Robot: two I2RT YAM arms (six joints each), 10 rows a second.
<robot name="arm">
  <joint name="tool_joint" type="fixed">
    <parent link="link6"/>
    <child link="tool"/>
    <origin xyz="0 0 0" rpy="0 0 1.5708"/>
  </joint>
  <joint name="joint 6" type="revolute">
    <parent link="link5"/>
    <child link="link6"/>
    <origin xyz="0.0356 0 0.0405" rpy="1.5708 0 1.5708"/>
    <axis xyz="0 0 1"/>
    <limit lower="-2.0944" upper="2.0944"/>
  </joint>
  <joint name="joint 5" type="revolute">
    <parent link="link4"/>
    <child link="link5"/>
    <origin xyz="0.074 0.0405 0.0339" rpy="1.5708 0 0"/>
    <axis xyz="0 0 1"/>
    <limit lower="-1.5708" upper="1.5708"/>
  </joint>
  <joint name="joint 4" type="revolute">
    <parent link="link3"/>
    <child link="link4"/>
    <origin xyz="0.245 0.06 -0.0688" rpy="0 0 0"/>
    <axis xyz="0 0 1"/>
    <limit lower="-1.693" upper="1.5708"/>
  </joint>
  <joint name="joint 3" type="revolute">
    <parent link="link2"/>
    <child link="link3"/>
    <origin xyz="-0.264 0 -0.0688" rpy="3.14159 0 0"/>
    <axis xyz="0 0 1"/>
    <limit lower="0" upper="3.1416"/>
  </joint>
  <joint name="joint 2" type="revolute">
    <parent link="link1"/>
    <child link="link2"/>
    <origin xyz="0.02 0.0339 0.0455" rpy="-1.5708 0 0"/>
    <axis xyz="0 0 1"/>
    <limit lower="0" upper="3.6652"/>
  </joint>
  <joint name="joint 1" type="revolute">
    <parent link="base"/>
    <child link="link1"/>
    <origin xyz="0 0 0.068" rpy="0 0 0"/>
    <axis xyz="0 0 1"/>
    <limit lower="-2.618" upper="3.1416"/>
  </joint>
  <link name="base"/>
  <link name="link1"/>
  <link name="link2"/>
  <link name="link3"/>
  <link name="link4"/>
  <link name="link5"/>
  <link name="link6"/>
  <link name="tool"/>
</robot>
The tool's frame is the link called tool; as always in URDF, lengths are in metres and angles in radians.
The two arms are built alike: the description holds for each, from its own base.
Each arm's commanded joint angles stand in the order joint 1, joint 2, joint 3, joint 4, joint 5, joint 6.
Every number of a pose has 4 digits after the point. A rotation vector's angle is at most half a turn.
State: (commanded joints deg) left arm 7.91 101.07 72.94 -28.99 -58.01 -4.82; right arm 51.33 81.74 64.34 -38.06 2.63 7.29
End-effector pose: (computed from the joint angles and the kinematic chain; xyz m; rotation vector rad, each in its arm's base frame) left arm 0.3578 0.0802 0.2320 -0.6294 2.2459 1.2941; right arm 0.1862 0.2300 0.2685 -0.9478 2.3925 0.3401
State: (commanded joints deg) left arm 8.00 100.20 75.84 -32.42 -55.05 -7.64; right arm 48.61 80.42 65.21 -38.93 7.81 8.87
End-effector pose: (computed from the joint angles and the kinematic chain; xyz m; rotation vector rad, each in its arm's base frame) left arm 0.3588 0.0799 0.2480 -0.6704 2.2409 1.2066; right arm 0.1968 0.2160 0.2789 -0.8039 2.3881 0.2412
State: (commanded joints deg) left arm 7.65 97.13 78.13 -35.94 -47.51 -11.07; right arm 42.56 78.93 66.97 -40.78 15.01 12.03
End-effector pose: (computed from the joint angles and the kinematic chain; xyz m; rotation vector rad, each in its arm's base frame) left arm 0.3536 0.0740 0.2722 -0.6991 2.2481 1.0038; right arm 0.2177 0.1874 0.2943 -0.5395 2.3897 0.0918
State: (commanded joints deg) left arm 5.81 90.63 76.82 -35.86 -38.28 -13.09; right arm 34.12 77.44 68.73 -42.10 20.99 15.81
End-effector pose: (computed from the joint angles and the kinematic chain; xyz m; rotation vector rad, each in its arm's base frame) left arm 0.3371 0.0565 0.2996 -0.6677 2.2237 0.7440; right arm 0.2403 0.1474 0.3103 -0.2233 2.3697 -0.0420
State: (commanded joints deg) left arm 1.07 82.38 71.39 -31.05 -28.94 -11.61; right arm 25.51 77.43 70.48 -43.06 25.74 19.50
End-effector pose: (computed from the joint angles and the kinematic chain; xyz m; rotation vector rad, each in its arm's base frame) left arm 0.3147 0.0231 0.3169 -0.4995 2.1830 0.4808; right arm 0.2604 0.1071 0.3198 0.0713 2.3374 -0.1673
